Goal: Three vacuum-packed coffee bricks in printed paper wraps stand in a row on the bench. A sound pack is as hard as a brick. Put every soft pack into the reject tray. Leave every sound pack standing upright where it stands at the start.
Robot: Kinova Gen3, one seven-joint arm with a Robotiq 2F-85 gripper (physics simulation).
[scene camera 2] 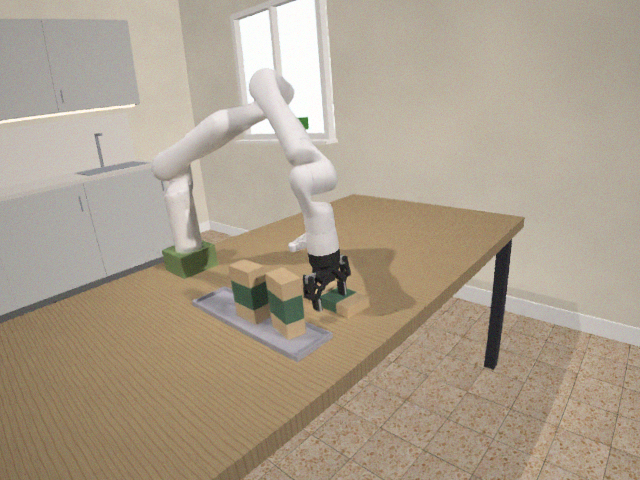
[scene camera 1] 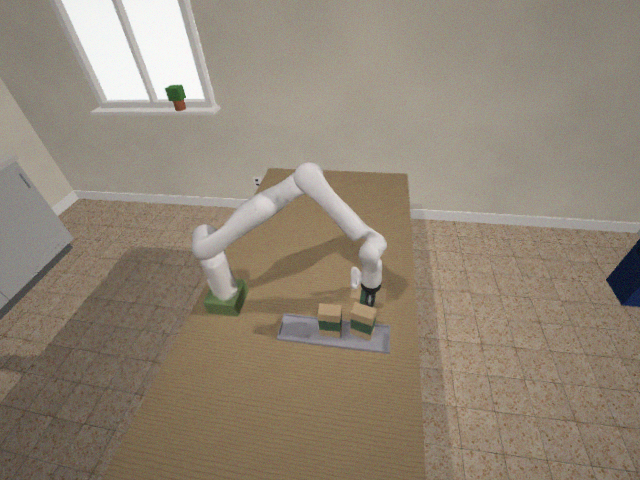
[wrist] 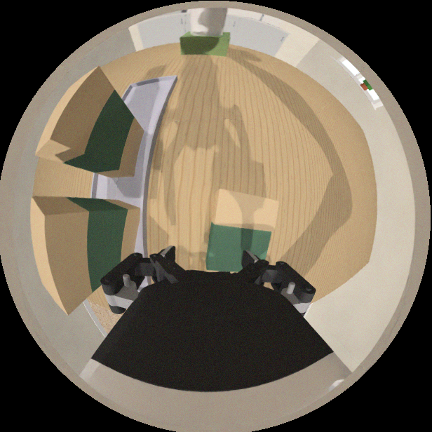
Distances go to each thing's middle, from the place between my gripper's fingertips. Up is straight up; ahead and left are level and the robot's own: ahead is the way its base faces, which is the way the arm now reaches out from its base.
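Labels:
Grey reject tray (scene camera 2: pixel 223 303): my gripper 150 mm to the left of it, 120 mm past it, 40 mm above it.

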